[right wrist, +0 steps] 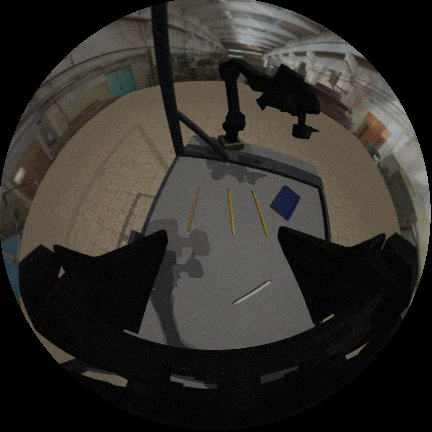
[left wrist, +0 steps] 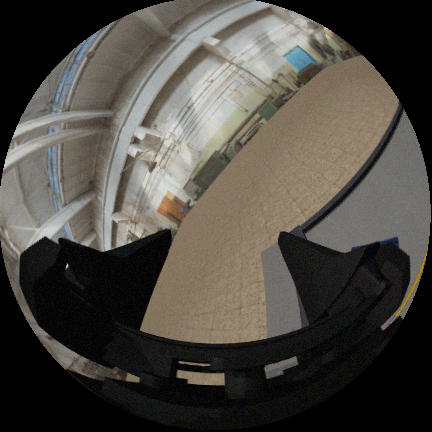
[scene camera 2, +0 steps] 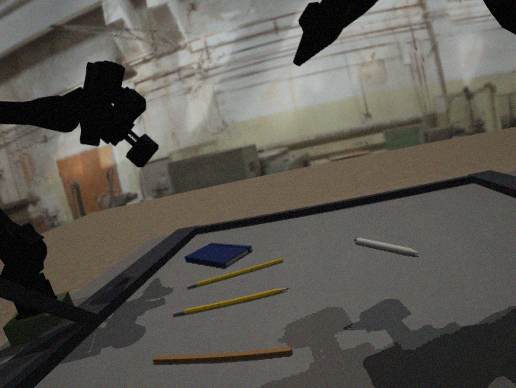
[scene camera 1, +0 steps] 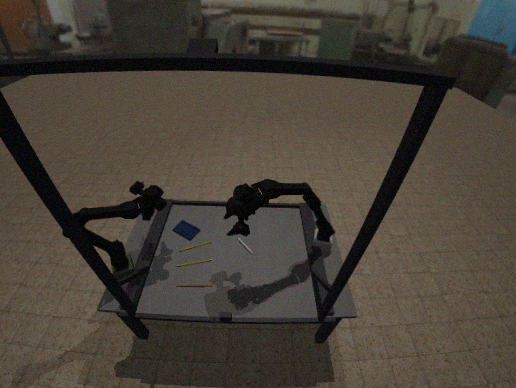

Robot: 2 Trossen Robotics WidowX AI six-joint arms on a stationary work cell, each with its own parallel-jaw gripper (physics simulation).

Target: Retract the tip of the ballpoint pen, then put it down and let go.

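Places are measured from the left arm's base along level axes (x right, y up, z back), in millimetres.
Where they show: left gripper, fingertip midpoint: [right wrist: 318,118] [left wrist: 226,236] [scene camera 2: 130,134]; right gripper, fingertip midpoint: [right wrist: 223,234] [scene camera 2: 303,56] [scene camera 1: 225,226]; left arm's base, origin of the base link: [right wrist: 230,138] [scene camera 1: 121,264]; right arm's base, origin of the base link: [scene camera 1: 323,237].
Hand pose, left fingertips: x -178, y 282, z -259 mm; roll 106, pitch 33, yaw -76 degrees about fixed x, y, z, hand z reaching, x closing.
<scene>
Each offset is from my left fingertips to the top centre of the thing. Level surfaces: height alone.
A white ballpoint pen @(dx +349, dy -309, dz -373 mm) [scene camera 1: 245,245] [scene camera 2: 386,247] [right wrist: 252,292] lies flat on the grey table @(dy -322 mm) [scene camera 1: 280,225] [scene camera 2: 320,280]. Its narrow grey tip end points right in scene camera 2; how far the tip sticks out is too small to tell. My right gripper [scene camera 1: 229,226] [right wrist: 223,234] is open and empty, high above the table near the pen. In the right wrist view the pen shows beyond and below the wide-spread fingers. My left gripper [left wrist: 226,236] is open and empty, raised over the table's far left corner in scene camera 1, away from the pen.
Two yellow pencils @(dx +218, dy -315, dz -125 mm) [scene camera 1: 195,246] @(dx +318, dy -314, dz -87 mm) [scene camera 1: 194,263] [scene camera 2: 236,273] [scene camera 2: 231,302] and an orange stick @(dx +440, dy -315, dz -36 mm) [scene camera 1: 194,286] [scene camera 2: 222,356] [right wrist: 193,209] lie left of the pen in the scene views. A blue notebook @(dx +81, dy -310, dz -121 mm) [scene camera 1: 186,230] [scene camera 2: 218,255] [right wrist: 285,202] lies behind the pencils. Dark frame posts [scene camera 1: 387,195] stand around the table.
</scene>
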